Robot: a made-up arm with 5 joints.
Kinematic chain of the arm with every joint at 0, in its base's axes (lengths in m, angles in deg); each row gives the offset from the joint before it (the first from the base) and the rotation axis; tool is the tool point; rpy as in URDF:
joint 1: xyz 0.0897 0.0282 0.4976 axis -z
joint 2: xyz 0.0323 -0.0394 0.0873 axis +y
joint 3: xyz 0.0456 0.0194 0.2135 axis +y
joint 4: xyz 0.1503 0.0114 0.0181 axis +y
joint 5: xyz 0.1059 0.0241 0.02 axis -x
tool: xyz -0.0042 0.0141 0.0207 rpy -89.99 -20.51 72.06
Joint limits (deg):
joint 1: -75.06..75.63
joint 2: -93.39..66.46
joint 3: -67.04..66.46
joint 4: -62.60..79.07
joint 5: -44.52..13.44
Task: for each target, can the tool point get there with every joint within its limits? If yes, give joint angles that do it. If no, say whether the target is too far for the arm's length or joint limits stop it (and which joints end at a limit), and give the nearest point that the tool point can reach.
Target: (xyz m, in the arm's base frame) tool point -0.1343 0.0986 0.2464
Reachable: no: joint limits stop it (at a limit: joint 1, joint 2, joint 5) | nearest point 0.0851 0.1431 0.4075 | short by 0.276 m
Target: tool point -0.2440 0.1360 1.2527
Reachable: no: too far | nearest point -0.1073 0.0918 1.0022 | short by 0.289 m
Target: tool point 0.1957 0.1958 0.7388
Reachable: yes | joints -49.56 -32.15 33.59 57.39 -4.27
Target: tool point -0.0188 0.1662 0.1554
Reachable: no: joint limits stop it (at a limit: joint 1, joint 2, joint 5) | nearest point 0.1012 0.2033 0.3796 | short by 0.257 m
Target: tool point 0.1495 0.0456 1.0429
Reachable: yes | joints 12.21 -21.73 -33.59 -18.92 0.26
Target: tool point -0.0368 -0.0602 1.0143
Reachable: yes | joints -45.16 -49.66 -44.19 14.35 -6.09
